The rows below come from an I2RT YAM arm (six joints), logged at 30 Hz.
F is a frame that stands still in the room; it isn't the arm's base.
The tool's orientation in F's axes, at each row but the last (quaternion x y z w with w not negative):
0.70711, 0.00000, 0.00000, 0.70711
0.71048, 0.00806, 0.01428, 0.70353
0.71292, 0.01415, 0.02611, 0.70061
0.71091, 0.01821, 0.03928, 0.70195
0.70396, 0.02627, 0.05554, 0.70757
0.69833, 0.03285, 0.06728, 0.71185
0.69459, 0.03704, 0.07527, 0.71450
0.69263, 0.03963, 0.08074, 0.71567
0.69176, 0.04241, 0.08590, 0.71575
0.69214, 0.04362, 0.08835, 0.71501
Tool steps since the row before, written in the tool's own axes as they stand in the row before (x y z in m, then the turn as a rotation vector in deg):
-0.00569, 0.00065, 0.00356, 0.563, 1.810, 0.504
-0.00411, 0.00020, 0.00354, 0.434, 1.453, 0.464
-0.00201, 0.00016, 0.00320, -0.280, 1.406, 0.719
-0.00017, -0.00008, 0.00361, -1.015, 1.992, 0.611
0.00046, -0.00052, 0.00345, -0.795, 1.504, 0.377
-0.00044, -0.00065, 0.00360, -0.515, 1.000, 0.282
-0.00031, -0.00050, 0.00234, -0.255, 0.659, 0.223
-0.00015, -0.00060, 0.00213, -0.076, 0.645, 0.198
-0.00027, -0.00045, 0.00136, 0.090, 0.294, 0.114
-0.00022, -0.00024, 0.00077, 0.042, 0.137, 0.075
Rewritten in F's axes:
-0.00569, -0.00356, 0.00065, 0.563, -0.504, 1.810
-0.00400, -0.00367, 0.00013, 0.436, -0.465, 1.452
-0.00183, -0.00331, 0.00007, -0.262, -0.759, 1.389
0.00013, -0.00361, -0.00013, -1.020, -0.719, 1.953
0.00088, -0.00338, -0.00047, -0.808, -0.462, 1.473
0.00010, -0.00364, -0.00059, -0.519, -0.336, 0.981
0.00009, -0.00237, -0.00044, -0.253, -0.245, 0.652
0.00025, -0.00214, -0.00053, -0.081, -0.190, 0.647
0.00001, -0.00140, -0.00041, 0.090, -0.087, 0.303
-0.00006, -0.00080, -0.00022, 0.046, -0.062, 0.142

